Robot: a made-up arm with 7 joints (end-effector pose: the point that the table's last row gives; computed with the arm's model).
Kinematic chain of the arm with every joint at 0, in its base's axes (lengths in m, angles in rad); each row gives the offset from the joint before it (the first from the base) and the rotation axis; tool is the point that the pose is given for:
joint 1: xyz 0 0 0.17 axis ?
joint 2: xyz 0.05 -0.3 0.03 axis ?
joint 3: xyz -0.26 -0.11 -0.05 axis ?
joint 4: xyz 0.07 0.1 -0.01 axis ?
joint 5: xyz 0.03 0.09 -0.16 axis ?
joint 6: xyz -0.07 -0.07 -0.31 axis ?
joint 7: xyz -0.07 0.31 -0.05 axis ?
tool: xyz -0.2 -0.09 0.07
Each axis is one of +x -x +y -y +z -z.
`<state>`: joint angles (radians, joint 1 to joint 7).
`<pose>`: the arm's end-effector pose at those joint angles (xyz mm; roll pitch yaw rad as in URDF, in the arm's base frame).
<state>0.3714 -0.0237 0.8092 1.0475 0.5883 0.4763 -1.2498</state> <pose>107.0 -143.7 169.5 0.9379 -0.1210 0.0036</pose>
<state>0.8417 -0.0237 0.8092 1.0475 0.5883 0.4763 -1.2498</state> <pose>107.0 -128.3 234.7 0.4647 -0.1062 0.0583</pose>
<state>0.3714 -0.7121 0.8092 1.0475 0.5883 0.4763 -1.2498</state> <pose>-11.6 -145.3 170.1 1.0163 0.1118 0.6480</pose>
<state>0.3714 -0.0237 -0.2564 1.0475 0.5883 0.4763 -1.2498</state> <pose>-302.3 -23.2 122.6 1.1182 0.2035 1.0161</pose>
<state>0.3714 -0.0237 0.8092 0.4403 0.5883 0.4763 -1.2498</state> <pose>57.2 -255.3 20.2 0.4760 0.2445 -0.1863</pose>
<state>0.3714 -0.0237 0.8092 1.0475 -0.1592 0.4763 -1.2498</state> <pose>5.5 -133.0 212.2 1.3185 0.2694 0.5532</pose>
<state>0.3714 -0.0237 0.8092 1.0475 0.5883 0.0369 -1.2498</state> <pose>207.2 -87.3 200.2 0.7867 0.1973 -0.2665</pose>
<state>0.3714 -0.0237 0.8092 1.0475 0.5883 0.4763 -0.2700</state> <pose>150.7 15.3 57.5 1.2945 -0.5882 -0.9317</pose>
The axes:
joint 1: -x
joint 2: -z
joint 3: -z
joint 4: +x
joint 5: -y
joint 6: +x
joint 7: -y

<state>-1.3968 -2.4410 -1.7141 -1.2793 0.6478 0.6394 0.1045</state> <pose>72.0 334.8 -40.7 -0.3917 1.1211 -1.2569</pose>
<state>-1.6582 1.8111 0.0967 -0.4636 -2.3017 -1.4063 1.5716</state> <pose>157.4 -399.9 254.5 2.5800 0.3499 0.6526</pose>
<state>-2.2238 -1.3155 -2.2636 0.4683 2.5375 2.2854 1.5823</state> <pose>-20.6 788.5 -426.8 1.7491 -0.4643 -2.5321</pose>
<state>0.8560 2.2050 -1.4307 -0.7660 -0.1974 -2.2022 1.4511</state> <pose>-328.0 -239.8 223.4 2.6233 0.8235 -1.4001</pose>
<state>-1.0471 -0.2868 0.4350 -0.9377 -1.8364 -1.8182 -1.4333</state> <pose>-545.2 -24.8 -27.6 2.7688 0.3237 -1.4771</pose>
